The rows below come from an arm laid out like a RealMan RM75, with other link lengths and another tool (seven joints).
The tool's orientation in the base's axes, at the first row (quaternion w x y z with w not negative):
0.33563, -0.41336, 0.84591, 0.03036
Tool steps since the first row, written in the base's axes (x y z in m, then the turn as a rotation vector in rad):
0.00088, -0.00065, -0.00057, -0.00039, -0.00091, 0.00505
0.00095, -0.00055, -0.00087, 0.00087, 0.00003, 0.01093
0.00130, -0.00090, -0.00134, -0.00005, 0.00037, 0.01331
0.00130, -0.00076, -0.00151, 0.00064, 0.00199, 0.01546
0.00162, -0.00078, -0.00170, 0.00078, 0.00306, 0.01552
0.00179, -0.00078, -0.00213, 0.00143, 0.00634, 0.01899
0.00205, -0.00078, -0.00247, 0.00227, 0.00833, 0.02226
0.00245, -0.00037, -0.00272, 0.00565, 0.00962, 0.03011
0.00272, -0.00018, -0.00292, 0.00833, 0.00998, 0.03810
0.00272, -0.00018, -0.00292, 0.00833, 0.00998, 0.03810
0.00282, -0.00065, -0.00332, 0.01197, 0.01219, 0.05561
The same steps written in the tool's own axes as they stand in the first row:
0.00040, -0.00093, 0.00070, -0.00221, -0.00146, -0.00441
0.00048, -0.00085, 0.00101, -0.00688, -0.00308, -0.00797
0.00084, -0.00122, 0.00145, -0.00812, -0.00273, -0.01019
0.00085, -0.00109, 0.00162, -0.01079, -0.00265, -0.01095
0.00084, -0.00129, 0.00194, -0.01162, -0.00206, -0.01057
0.00102, -0.00132, 0.00236, -0.01618, -0.00116, -0.01182
0.00111, -0.00143, 0.00277, -0.01984, -0.00120, -0.01323
0.00080, -0.00139, 0.00331, -0.02683, -0.00456, -0.01704
0.00068, -0.00142, 0.00367, -0.03297, -0.00806, -0.02164
0.00068, -0.00142, 0.00367, -0.03297, -0.00806, -0.02164
0.00119, -0.00171, 0.00388, -0.04643, -0.01319, -0.03247

